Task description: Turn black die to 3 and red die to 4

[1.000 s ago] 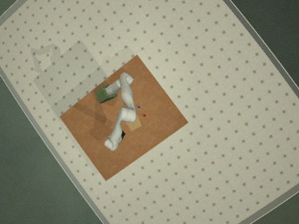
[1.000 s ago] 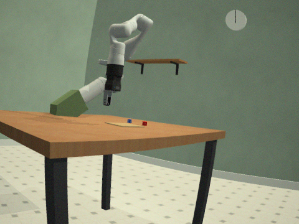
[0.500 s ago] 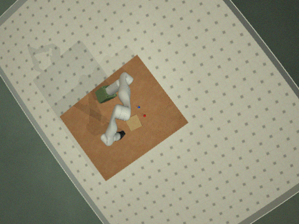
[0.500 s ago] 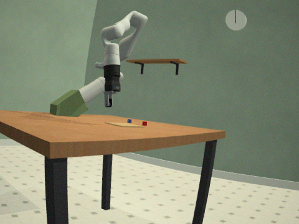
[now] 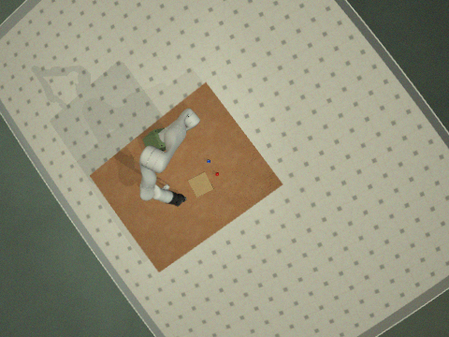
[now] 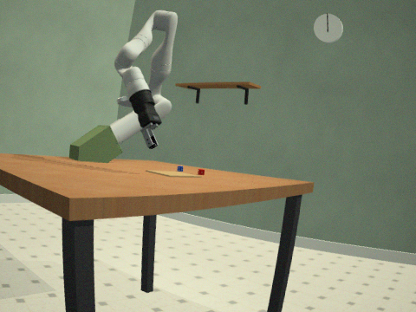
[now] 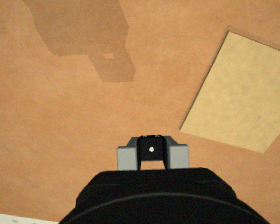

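Now: the tan mat 130 mm to the left of my hand, 110 mm below it and 10 mm behind it. The rest, counted from my hand: blue die 280 mm to the left, 120 mm behind, 100 mm below; black die 10 mm below; red die 270 mm to the left, 100 mm below, 10 mm behind.
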